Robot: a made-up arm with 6 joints.
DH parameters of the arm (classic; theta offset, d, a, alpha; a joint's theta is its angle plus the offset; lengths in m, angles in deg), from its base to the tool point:
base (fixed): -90 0.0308 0 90
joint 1: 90 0.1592 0.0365 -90
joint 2: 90 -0.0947 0.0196 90
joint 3: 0 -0.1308 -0.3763 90
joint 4: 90 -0.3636 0.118 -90
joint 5: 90 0.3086 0.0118 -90
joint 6: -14.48 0 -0.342 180
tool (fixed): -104.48 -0.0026 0 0
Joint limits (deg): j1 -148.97..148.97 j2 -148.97..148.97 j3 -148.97..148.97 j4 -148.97..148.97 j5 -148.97..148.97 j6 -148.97..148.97
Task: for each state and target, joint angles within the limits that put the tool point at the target. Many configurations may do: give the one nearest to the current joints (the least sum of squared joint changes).
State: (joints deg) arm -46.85 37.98 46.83 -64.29 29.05 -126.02
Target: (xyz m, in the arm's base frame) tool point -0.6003 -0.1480 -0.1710
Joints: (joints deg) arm -59.55 14.28 74.16 -66.06 30.89 -78.05
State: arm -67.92 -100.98 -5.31 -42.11 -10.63 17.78
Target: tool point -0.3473 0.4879 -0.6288
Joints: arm -57.44 -85.11 21.84 -22.40 -15.24 55.38
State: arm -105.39 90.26 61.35 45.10 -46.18 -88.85
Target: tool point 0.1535 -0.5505 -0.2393
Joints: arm -98.79 116.31 50.08 38.09 -47.23 -92.69
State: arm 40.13 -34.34 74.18 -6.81 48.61 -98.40
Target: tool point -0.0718 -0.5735 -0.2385
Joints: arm 34.25 -79.90 70.58 -3.45 58.61 -110.07
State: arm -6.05 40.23 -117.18 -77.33 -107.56 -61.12
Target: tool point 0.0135 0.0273 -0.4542
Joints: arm -4.24 56.73 -121.03 -78.80 -108.68 -58.62
